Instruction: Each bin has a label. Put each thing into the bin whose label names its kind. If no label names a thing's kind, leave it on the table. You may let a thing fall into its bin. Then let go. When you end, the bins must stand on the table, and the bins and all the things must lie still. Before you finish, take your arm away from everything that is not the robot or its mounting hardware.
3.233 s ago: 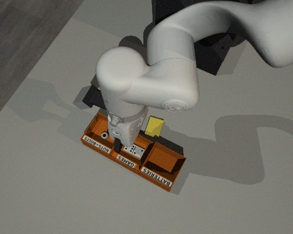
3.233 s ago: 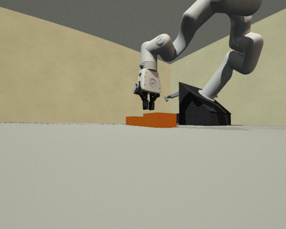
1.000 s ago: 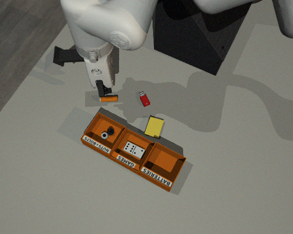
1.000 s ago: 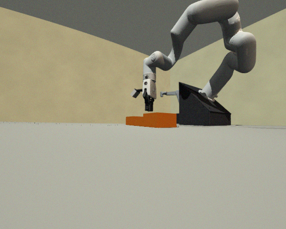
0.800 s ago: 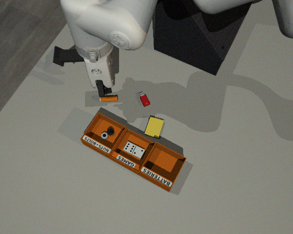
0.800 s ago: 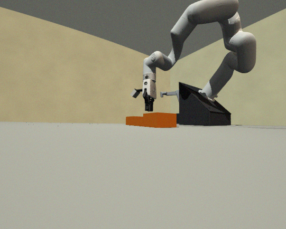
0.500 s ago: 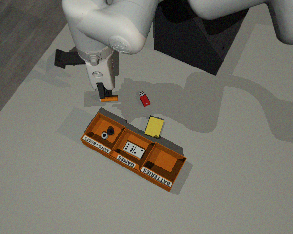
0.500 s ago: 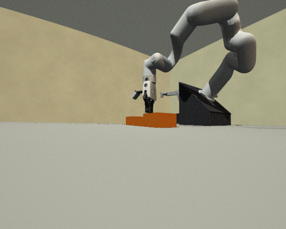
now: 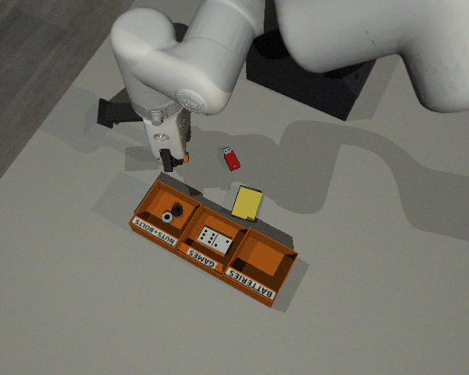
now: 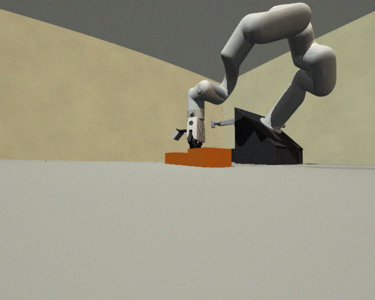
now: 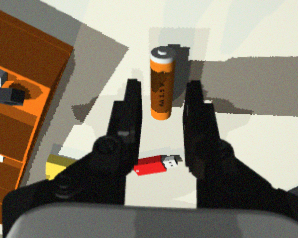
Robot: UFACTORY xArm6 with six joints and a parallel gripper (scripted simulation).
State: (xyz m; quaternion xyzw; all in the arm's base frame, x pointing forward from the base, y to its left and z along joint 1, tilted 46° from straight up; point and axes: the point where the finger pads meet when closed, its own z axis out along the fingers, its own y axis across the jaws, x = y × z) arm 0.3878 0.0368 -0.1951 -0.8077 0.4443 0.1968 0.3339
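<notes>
Now: hand 3 cm above the orange battery. From my hand the other things lie so: silver nut: 10 cm ahead, 5 cm to the left, 3 cm below; black hex nut: 8 cm ahead, 6 cm to the left, 2 cm below; red USB stick: 5 cm behind, 8 cm to the left, 3 cm below.
</notes>
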